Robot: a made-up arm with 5 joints.
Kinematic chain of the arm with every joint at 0, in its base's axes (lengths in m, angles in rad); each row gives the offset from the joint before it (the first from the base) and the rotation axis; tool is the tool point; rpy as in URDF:
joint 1: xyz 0.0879 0 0.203 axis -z
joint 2: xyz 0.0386 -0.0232 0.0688 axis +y
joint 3: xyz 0.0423 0 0.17 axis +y
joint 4: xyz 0.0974 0 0.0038 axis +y
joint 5: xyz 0.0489 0.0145 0 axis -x
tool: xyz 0 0 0 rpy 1.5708 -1.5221 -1.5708
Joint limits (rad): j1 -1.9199..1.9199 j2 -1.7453..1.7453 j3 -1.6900..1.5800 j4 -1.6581..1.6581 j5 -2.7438..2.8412
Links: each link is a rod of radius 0.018 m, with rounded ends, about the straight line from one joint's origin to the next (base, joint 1, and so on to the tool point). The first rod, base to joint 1, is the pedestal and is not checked.
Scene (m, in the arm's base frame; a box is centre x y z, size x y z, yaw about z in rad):
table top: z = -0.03
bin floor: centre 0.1 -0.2 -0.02 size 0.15 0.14 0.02 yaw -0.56
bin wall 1: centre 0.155 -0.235 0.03 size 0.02 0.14 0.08 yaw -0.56
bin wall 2: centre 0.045 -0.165 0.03 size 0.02 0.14 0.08 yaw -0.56
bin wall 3: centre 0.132 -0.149 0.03 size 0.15 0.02 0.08 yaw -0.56
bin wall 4: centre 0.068 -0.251 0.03 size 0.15 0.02 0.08 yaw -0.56
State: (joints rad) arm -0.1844 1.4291 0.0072 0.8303 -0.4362
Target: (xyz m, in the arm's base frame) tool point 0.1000 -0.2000 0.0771
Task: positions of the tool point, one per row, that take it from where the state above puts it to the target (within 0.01 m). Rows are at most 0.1 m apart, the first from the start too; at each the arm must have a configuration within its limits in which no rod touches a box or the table.
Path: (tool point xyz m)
1: 0.2851 -0.0267 0.1237
2: 0.2708 -0.0794 0.1270
3: 0.2426 -0.1263 0.1303
4: 0.2026 -0.1638 0.1337
5: 0.1538 -0.1890 0.1370
6: 0.1000 -0.2000 0.1403
7: 0.1002 -0.2022 0.1081
8: 0.1000 -0.2000 0.0771

